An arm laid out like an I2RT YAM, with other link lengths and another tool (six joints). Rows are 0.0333 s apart.
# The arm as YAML. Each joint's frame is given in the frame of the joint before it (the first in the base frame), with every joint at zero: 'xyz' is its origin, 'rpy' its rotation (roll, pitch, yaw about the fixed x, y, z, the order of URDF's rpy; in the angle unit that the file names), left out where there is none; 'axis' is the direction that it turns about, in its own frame. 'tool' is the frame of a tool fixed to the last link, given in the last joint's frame.
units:
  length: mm
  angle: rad
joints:
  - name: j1
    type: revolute
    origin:
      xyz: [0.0, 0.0, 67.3]
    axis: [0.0, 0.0, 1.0]
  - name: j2
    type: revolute
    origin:
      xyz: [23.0, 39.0, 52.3]
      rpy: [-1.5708, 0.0, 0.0]
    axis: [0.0, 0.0, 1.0]
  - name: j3
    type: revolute
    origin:
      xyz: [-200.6, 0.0, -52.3]
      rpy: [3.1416, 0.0, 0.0]
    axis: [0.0, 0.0, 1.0]
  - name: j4
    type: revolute
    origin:
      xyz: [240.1, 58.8, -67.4]
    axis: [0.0, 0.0, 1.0]
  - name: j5
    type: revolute
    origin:
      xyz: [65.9, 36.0, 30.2]
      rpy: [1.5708, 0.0, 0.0]
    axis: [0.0, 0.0, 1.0]
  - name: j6
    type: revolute
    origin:
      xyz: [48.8, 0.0, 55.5]
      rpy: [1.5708, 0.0, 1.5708]
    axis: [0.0, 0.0, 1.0]
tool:
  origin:
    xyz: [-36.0, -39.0, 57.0]
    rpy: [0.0, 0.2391, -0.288]
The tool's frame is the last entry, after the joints.
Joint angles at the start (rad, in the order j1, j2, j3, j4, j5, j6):
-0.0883, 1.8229, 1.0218, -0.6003, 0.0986, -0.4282
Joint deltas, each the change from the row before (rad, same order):
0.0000, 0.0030, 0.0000, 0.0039, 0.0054, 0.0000
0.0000, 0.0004, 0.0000, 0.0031, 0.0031, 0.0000
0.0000, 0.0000, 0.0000, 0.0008, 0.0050, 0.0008
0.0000, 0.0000, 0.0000, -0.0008, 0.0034, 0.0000
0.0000, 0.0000, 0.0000, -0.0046, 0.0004, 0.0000
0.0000, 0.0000, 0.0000, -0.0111, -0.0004, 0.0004
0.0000, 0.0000, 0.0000, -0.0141, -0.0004, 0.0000
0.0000, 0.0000, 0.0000, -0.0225, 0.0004, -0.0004
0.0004, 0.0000, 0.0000, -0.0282, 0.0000, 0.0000
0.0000, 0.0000, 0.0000, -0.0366, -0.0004, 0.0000
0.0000, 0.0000, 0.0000, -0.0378, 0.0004, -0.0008
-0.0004, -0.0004, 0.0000, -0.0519, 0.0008, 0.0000
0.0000, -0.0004, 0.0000, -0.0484, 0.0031, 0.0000
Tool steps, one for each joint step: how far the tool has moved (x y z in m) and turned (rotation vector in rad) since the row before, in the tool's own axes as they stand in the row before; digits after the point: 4 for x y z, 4 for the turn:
0.0002, 0.0002, 0.0011, -0.0028, 0.0047, -0.0006
0.0005, -0.0002, 0.0004, -0.0001, 0.0041, 0.0003
0.0005, 0.0002, 0.0004, -0.0028, 0.0043, 0.0002
0.0001, 0.0003, 0.0002, -0.0027, 0.0020, -0.0008
-0.0005, 0.0006, -0.0001, -0.0035, -0.0027, -0.0014
-0.0013, 0.0014, -0.0003, -0.0076, -0.0075, -0.0028
-0.0016, 0.0019, -0.0004, -0.0096, -0.0095, -0.0040
-0.0025, 0.0030, -0.0006, -0.0159, -0.0144, -0.0070
-0.0033, 0.0037, -0.0009, -0.0196, -0.0184, -0.0085
-0.0041, 0.0049, -0.0011, -0.0254, -0.0241, -0.0105
-0.0042, 0.0051, -0.0011, -0.0266, -0.0243, -0.0118
-0.0056, 0.0070, -0.0016, -0.0367, -0.0330, -0.0147
-0.0051, 0.0067, -0.0014, -0.0356, -0.0290, -0.0145

